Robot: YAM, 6 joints.
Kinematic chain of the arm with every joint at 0, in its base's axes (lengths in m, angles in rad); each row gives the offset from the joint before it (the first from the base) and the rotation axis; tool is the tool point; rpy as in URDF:
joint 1: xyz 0 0 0.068 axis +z
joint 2: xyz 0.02 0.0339 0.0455 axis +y
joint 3: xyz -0.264 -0.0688 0 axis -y
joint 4: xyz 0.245 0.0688 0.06 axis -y
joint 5: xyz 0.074 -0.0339 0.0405 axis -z
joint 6: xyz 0.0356 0 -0.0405 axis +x
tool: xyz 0 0 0 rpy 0 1.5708 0
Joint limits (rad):
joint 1: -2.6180..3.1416
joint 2: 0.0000..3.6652
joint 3: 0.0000..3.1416
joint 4: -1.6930..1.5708
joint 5: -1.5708..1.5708
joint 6: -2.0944..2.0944
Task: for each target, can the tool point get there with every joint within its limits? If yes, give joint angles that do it. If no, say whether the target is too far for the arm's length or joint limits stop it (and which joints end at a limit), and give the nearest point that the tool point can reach.
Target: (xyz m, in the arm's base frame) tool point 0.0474 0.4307 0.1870
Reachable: yes | joints 1.4851 2.2897 1.9790 -1.3738 0.2957 -0.9058
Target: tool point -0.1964 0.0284 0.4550
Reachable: yes | joints -0.2901 0.2898 1.8435 -1.3402 0.9529 -1.4829
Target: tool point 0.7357 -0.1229 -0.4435
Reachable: no: too far | nearest point 0.5165 -0.0863 -0.2536 | short by 0.292 m
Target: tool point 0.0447 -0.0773 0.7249
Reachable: yes | joints 2.2479 1.3278 2.7300 0.4206 -0.3908 -1.3258
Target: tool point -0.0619 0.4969 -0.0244
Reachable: yes | joints 1.7282 2.9267 2.3233 -1.0939 0.4899 1.3452
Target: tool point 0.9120 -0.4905 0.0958
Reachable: no: too far | nearest point 0.5687 -0.3059 0.1026 | short by 0.390 m
